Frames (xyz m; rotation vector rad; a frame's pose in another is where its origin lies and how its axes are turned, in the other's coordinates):
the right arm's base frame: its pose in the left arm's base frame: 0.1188 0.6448 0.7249 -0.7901 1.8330 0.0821
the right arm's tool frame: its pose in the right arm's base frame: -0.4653 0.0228 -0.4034 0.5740 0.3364 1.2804
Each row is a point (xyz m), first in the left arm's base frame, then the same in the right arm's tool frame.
Working: the left arm's base frame: its pose in the right arm's tool frame: 0.1758 -0.9789 1.0905 -0.8771 -2.2397 -0.2307

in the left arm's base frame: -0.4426 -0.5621 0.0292
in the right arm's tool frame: 0.0227 -1.6233 0.8186
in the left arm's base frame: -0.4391 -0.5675 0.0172
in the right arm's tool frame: 0.0240 -1.6303 0.8302
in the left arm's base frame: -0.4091 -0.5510 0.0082
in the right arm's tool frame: 0.0242 -1.6057 0.8556
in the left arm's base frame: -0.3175 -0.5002 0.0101
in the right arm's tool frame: 0.0088 -1.5186 0.9118
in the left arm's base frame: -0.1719 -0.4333 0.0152
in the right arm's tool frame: -0.0259 -1.3897 1.0006
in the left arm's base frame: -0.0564 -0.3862 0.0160
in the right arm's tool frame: -0.0555 -1.2933 1.0740
